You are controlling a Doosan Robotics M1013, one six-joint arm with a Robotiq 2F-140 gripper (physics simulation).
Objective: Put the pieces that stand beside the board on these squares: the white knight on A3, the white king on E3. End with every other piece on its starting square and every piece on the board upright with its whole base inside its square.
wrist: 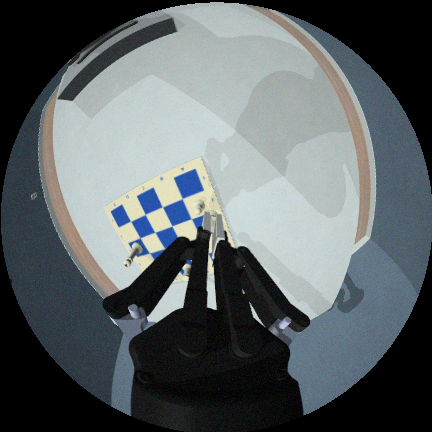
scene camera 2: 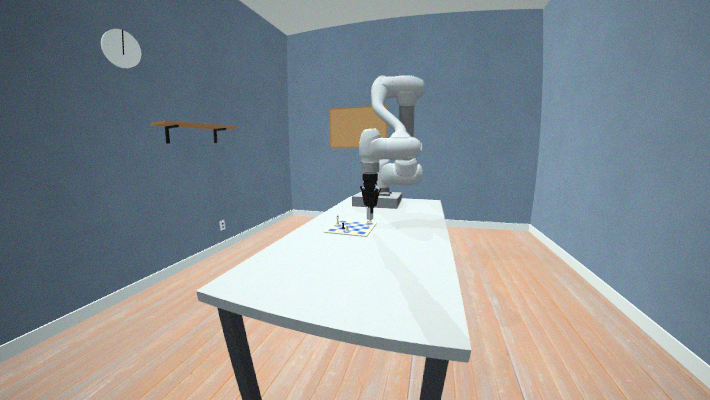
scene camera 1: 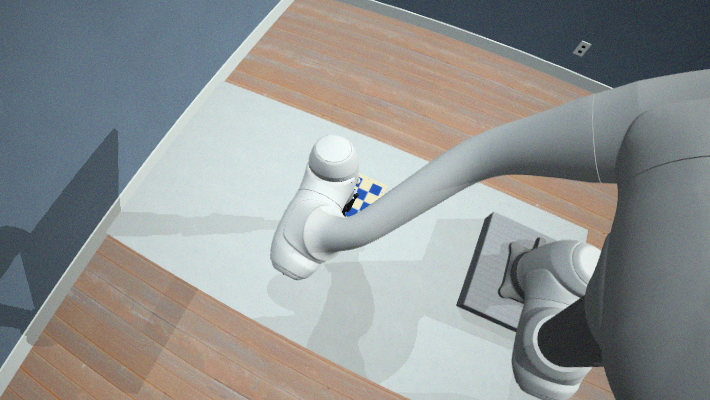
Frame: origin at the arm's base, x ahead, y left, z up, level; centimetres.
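Where they show: gripper, fingertip midpoint: (wrist: pixel 210 221) (scene camera 2: pixel 369 219); arm's base, origin of the base link: (scene camera 1: pixel 530 278).
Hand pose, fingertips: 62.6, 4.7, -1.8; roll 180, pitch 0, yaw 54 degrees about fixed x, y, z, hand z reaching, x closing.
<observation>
Things, the pixels of their top centre, and the offset from my fingertips, as dx, dy, dz. Level surfaces: height alone.
- white knight, middle of its top: (wrist: pixel 211 228) -0.2, +0.1, +2.6
- board, middle of its top: (wrist: pixel 167 237) (scene camera 1: pixel 346 198) (scene camera 2: pixel 351 226) +1.5, -9.4, -4.1
- white king, middle of its top: (wrist: pixel 124 266) (scene camera 1: pixel 357 172) (scene camera 2: pixel 337 213) +0.8, -17.1, +2.2
- white pawn, middle of its top: (wrist: pixel 197 212) -1.7, -1.3, -1.0
- black piece, middle of its top: (scene camera 2: pixel 343 222) +5.2, -12.8, -1.0
- white piece, middle of its top: (wrist: pixel 185 278) (scene camera 2: pixel 347 225) +9.1, -9.5, -0.8
- long white table, its level: dz -4.7
My gripper (scene camera 2: pixel 370 217) (wrist: pixel 210 221) points down and is shut on the white knight (wrist: pixel 213 213), whose pale top shows between the fingertips. It is low over the board (scene camera 1: pixel 375 189) (scene camera 2: pixel 357 234) (wrist: pixel 189 183), around A3; whether the base touches is hidden. The white king (scene camera 1: pixel 358 180) (scene camera 2: pixel 337 220) (wrist: pixel 135 248) stands upright on E3. A white pawn (wrist: pixel 199 205) stands on A2, close beside the fingertips. A black piece (scene camera 2: pixel 343 226) and another white piece (scene camera 2: pixel 347 228) (wrist: pixel 186 270) stand near the far-numbered rows; the fingers hide the black piece in the wrist view.
The board lies on the long white table (scene camera 1: pixel 200 165) (scene camera 2: pixel 320 280) (wrist: pixel 120 125). The arm's grey base block (scene camera 1: pixel 487 270) (scene camera 2: pixel 362 201) (wrist: pixel 120 57) stands on the table beyond the board. In scene camera 1 the arm hides part of the board and the fingertips.
</observation>
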